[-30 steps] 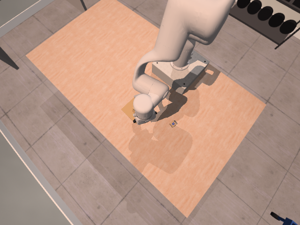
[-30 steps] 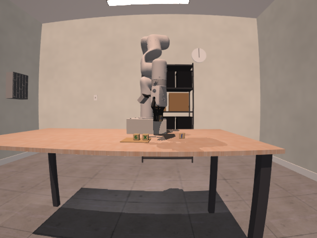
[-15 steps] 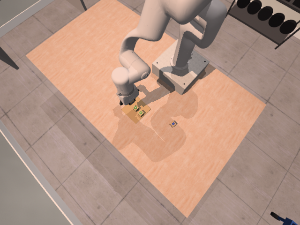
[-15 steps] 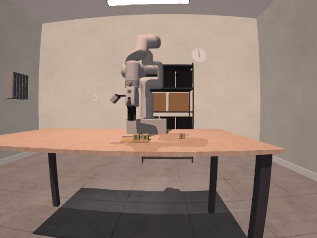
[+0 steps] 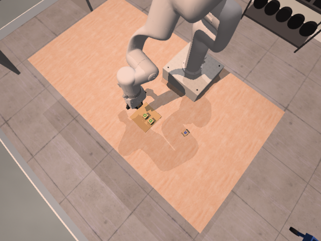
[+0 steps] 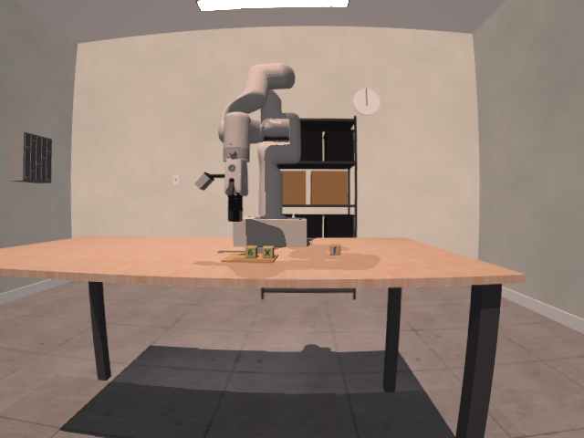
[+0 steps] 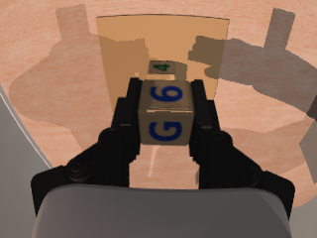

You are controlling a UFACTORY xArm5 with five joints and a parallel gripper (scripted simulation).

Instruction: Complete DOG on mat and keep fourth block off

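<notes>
Now: hand 120 mm above the mat and 50 mm to the right of it. The rest, counted from my hand: blue-lettered block: 10 mm below.
</notes>
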